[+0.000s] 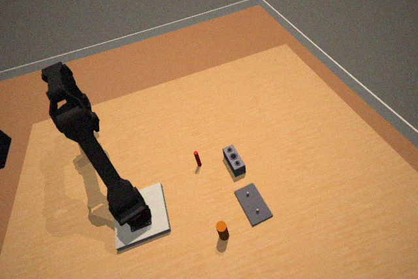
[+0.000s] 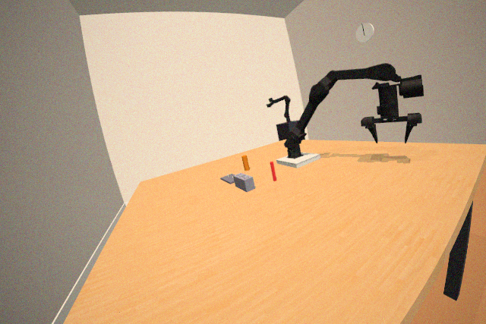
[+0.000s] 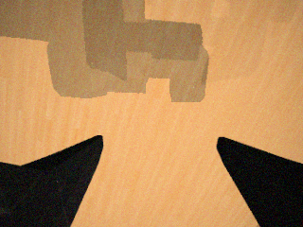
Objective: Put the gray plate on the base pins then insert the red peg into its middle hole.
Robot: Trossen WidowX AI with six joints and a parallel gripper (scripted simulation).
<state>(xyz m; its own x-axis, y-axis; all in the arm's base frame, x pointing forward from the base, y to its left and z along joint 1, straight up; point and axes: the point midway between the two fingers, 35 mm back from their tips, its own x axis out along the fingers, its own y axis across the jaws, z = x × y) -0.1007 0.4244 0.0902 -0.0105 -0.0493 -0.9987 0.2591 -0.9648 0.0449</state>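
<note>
The gray plate is 450 mm ahead of my gripper tip, 350 mm to the right of it and 40 mm below it. The rest, counted from my gripper tip: orange cylinder 330 mm ahead, 560 mm to the right, 40 mm below; then red peg 330 mm ahead, 300 mm to the right, 40 mm below; then dark flat base 450 mm ahead, 510 mm to the right, 70 mm below.
</note>
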